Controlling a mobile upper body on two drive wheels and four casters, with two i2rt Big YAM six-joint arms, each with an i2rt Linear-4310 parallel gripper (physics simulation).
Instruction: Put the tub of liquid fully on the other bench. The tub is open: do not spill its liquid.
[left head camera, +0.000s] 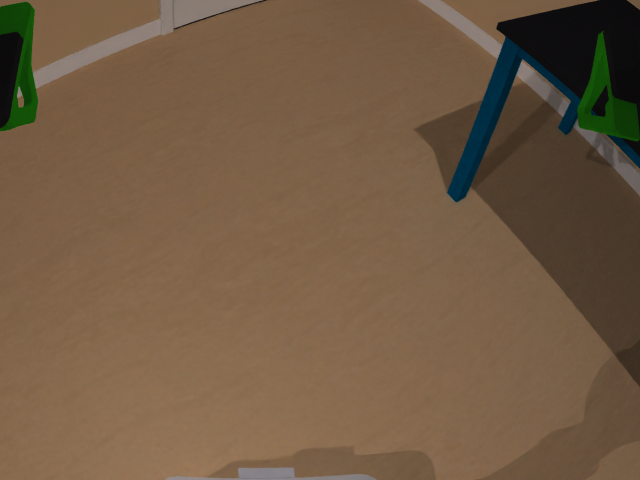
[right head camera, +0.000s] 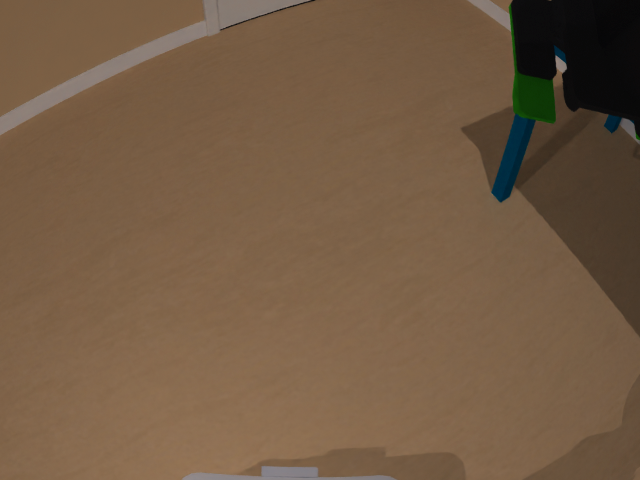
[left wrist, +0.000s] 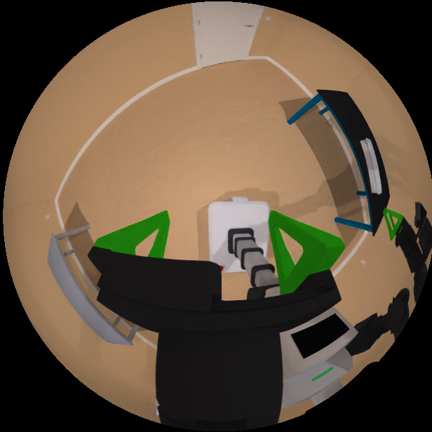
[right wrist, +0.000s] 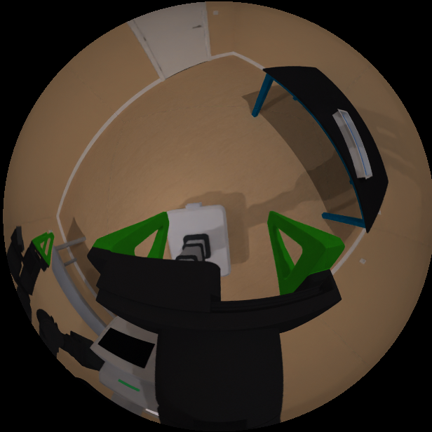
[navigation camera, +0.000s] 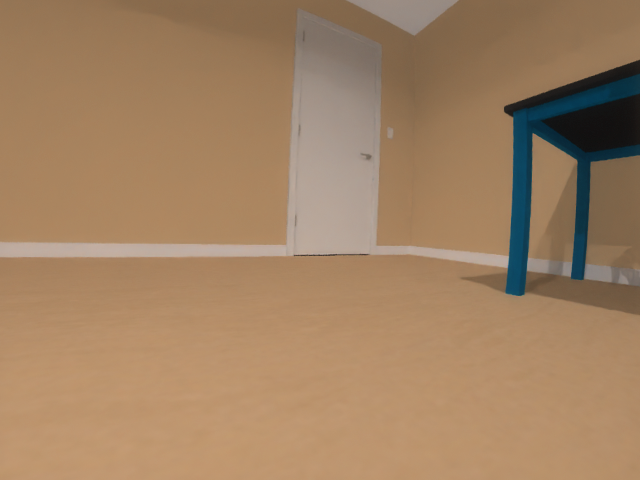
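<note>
The tub (left wrist: 372, 165) (right wrist: 355, 143) is a long, white, open tray. It rests on the black-topped bench with blue legs (left head camera: 558, 31) (left wrist: 378, 210) (right wrist: 372, 200) (navigation camera: 521, 206), at the right in both wrist views. A blue line shows inside it in the right wrist view; its liquid level cannot be told. The other bench, grey (left wrist: 82, 305) (right wrist: 75, 290), stands at the lower left in both wrist views. My left gripper (left wrist: 218, 215) is open and empty, apart from both benches. My right gripper (right wrist: 217, 216) is open and empty, apart from the tub. The tub does not show in the head views.
My white base (left wrist: 220, 215) (right wrist: 220, 225) lies below the grippers, between the two benches. A white door (left wrist: 225, 35) (right wrist: 175, 40) (navigation camera: 336, 139) stands in the far wall. Blue bench legs reach the floor at the right, and white skirting runs along the walls.
</note>
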